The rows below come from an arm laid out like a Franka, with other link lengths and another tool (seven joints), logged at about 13 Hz.
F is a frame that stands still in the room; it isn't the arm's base.
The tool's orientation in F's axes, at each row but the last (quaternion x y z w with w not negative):
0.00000, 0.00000, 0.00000, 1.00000
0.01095, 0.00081, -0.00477, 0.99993
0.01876, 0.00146, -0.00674, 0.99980
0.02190, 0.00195, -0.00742, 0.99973
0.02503, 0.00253, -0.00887, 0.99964
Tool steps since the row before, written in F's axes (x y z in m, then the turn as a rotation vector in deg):
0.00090, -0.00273, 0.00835, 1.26, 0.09, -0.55
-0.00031, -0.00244, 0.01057, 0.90, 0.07, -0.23
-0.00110, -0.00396, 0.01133, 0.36, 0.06, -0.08
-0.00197, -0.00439, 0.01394, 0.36, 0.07, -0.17
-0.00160, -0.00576, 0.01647, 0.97, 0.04, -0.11
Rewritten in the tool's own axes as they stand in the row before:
0.00090, -0.00273, 0.00835, 1.26, 0.09, -0.55
-0.00030, -0.00221, 0.01062, 0.90, 0.07, -0.23
-0.00108, -0.00355, 0.01147, 0.36, 0.06, -0.08
-0.00196, -0.00380, 0.01411, 0.36, 0.07, -0.17
-0.00159, -0.00496, 0.01673, 0.97, 0.05, -0.11

